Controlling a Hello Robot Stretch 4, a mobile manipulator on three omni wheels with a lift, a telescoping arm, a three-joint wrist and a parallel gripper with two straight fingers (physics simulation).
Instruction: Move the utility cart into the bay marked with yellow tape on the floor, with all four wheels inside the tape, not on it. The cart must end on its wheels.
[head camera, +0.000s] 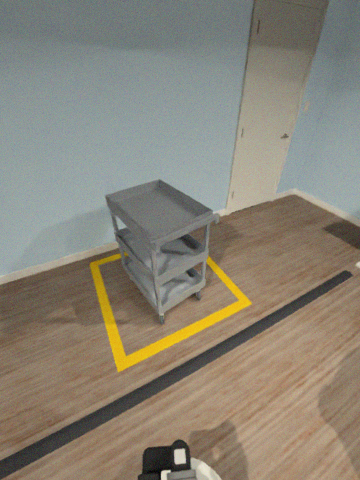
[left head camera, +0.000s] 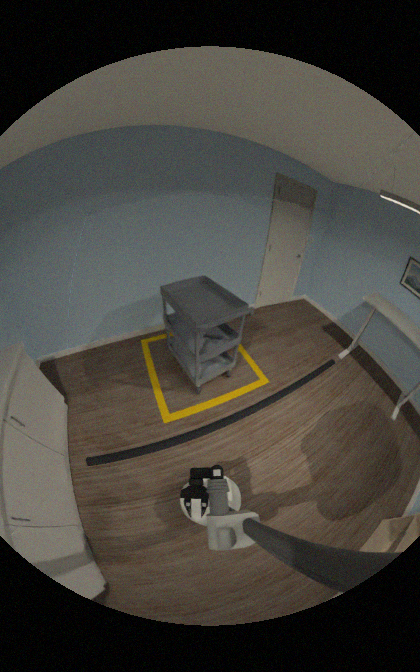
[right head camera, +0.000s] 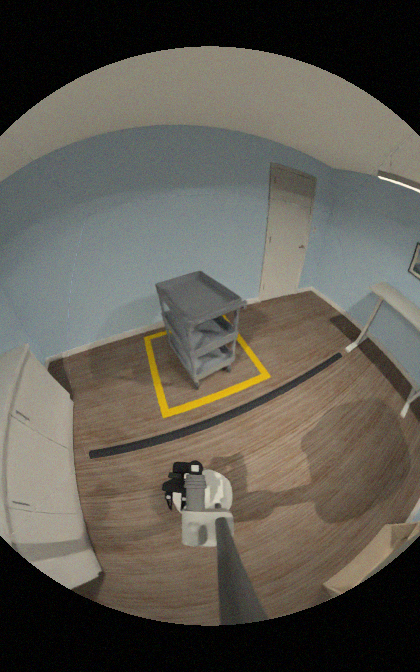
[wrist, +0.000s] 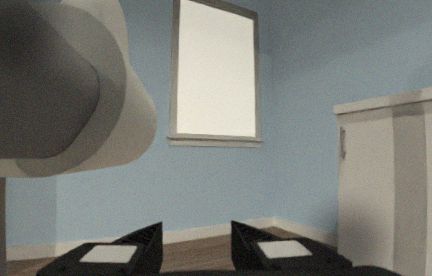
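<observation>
The grey three-tier utility cart stands upright near the blue wall, over the bay marked with yellow tape. Its two near wheels show inside the tape, apart from the front and side strips. The far wheels and part of the back strip are hidden behind the cart, so I cannot tell how they stand to the tape. My gripper is partly open and empty, folded back over my base, well short of the cart and not touching it.
A dark strip crosses the floor between my base and the bay. White cabinets stand at the left. A pale table stands at the right. A door is behind, right of the cart.
</observation>
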